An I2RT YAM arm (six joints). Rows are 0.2 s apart.
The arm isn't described. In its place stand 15 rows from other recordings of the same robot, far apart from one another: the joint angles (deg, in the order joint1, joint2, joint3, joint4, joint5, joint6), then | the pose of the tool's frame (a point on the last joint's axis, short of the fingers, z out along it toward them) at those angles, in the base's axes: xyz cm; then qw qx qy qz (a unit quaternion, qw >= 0).
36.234 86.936 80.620 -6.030 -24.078 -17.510 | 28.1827 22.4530 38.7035 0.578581 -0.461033 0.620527 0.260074
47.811 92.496 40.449 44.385 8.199 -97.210 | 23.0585 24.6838 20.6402 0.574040 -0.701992 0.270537 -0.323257
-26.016 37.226 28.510 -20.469 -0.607 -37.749 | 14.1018 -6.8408 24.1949 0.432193 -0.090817 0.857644 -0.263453
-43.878 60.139 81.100 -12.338 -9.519 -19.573 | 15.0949 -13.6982 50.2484 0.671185 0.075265 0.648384 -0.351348
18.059 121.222 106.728 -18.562 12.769 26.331 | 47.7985 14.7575 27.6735 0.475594 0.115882 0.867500 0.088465
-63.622 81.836 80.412 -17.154 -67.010 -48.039 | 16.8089 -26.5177 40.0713 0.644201 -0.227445 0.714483 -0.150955
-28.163 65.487 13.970 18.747 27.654 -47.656 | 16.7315 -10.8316 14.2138 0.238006 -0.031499 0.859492 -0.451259
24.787 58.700 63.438 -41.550 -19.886 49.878 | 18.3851 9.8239 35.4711 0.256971 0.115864 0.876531 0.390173
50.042 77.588 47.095 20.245 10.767 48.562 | 20.5504 23.4920 27.9324 0.470806 0.050279 0.764762 0.436981
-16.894 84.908 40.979 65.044 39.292 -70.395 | 28.9473 -11.1476 28.6282 0.430799 0.007842 0.600448 -0.673656
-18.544 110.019 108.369 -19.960 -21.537 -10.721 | 43.7036 -13.2819 37.5022 0.573247 -0.049333 0.817834 0.010055
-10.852 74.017 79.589 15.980 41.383 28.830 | 26.9571 -7.5640 48.7796 0.795061 0.453393 0.395757 -0.075429
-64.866 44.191 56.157 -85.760 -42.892 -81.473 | 5.8410 -6.7452 31.0911 0.384455 -0.184071 0.904368 -0.020768
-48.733 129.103 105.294 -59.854 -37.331 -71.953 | 31.0508 -32.1124 17.2677 0.303604 -0.207700 0.923041 0.112611
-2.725 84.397 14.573 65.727 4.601 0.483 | 24.3837 -1.4464 15.9146 0.680125 0.047811 0.730289 -0.042694
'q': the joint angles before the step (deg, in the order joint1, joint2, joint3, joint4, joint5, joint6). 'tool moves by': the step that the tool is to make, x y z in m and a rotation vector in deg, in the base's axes. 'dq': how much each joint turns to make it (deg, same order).
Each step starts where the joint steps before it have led.
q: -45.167, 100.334, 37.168, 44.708, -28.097, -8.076
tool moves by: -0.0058, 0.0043, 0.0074, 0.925, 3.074, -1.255
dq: -0.027, -3.793, -0.158, -6.979, 1.679, -1.139
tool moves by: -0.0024, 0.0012, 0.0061, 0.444, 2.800, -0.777
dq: -0.017, -2.318, 0.896, -6.099, 1.359, -1.375
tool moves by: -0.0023, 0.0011, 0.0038, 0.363, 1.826, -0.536
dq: -0.065, -1.518, 0.492, -3.891, 0.875, -0.808
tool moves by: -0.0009, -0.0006, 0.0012, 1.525, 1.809, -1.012
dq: -0.098, -0.559, 0.892, -3.704, 0.909, 0.257
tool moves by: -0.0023, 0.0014, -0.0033, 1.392, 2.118, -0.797
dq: -0.021, -0.246, -0.007, -2.747, 0.937, -0.076
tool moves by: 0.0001, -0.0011, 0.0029, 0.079, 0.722, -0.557
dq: -0.057, -0.385, 0.746, -1.746, 0.666, -0.139
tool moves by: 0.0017, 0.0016, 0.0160, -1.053, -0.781, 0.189
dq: 0.455, -2.427, 1.471, -2.609, 0.325, -0.023
